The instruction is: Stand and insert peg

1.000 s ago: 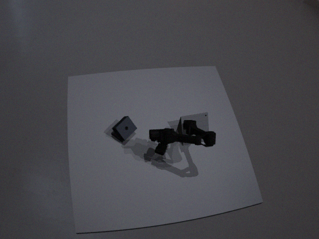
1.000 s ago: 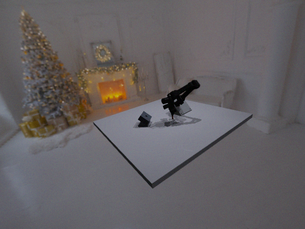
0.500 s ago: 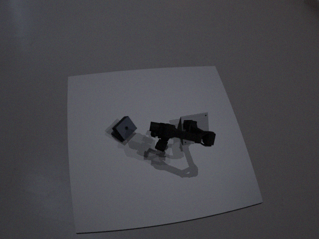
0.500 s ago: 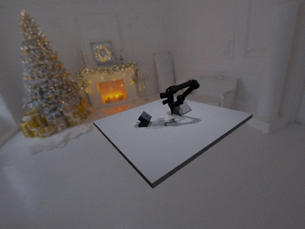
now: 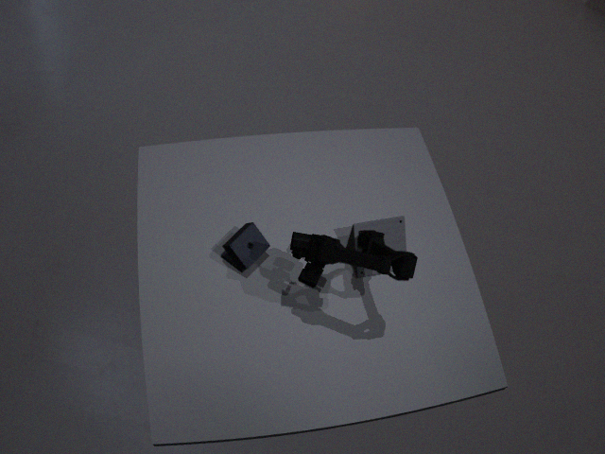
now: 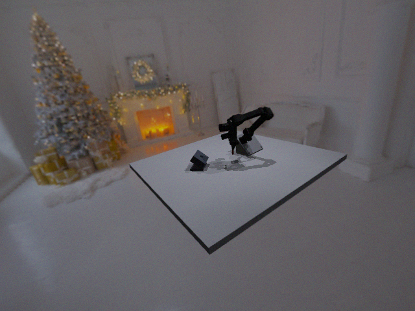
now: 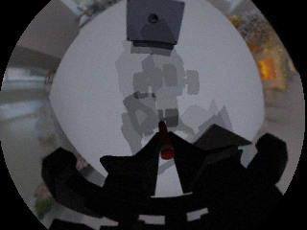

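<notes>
Now: gripper tip 210 mm short of the dark sloped panel, 160 mm to the left of it and 50 mm above it. The rest, counted from my gripper tip: red peg 20 mm above.
</notes>
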